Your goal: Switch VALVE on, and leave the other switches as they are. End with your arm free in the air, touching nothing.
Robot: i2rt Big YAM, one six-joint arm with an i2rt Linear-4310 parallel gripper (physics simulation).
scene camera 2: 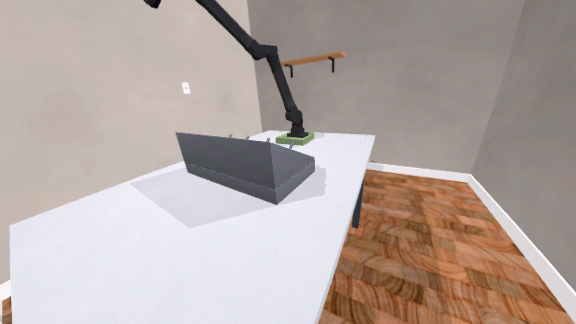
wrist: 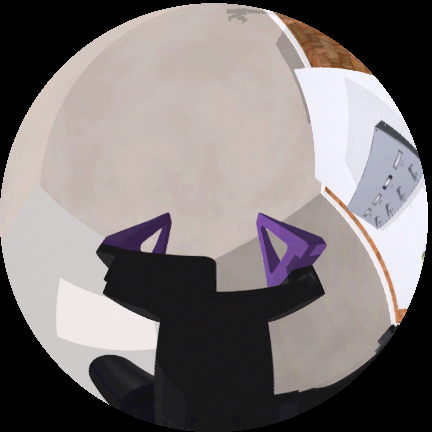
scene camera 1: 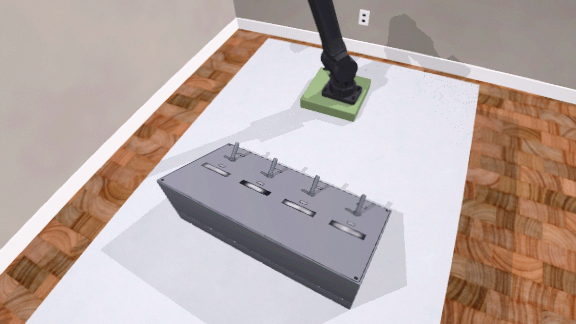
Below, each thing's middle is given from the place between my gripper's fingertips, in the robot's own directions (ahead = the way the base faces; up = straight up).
The grey switch box (scene camera 1: pixel 318 239) lies 9 cm behind my hand, 31 cm to the left of it and 67 cm below it.
